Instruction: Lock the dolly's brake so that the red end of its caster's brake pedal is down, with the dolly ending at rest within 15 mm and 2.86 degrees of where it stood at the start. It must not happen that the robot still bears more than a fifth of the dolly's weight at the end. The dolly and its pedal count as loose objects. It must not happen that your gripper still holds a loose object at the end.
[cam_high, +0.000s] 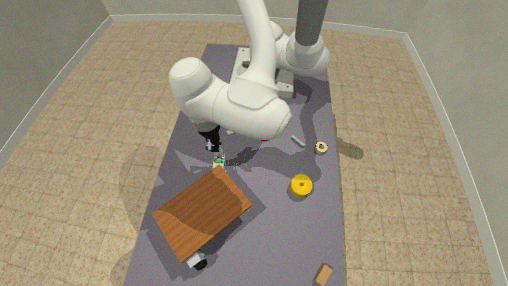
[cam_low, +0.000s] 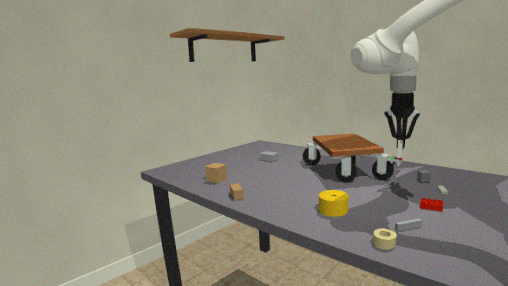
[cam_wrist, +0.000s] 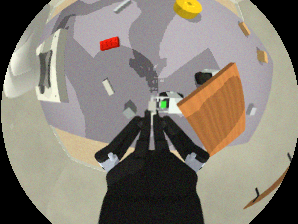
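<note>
Now: the brake pedal 10 mm ahead of my hand, 10 mm to the left of it and 50 mm below it. From my hand the other things lie so: grey bar 210 mm behind, 310 mm to the left, 120 mm below; then yellow cylinder 10 mm ahead, 360 mm to the left, 100 mm below; then red brick 190 mm behind, 140 mm to the left, 110 mm below.
</note>
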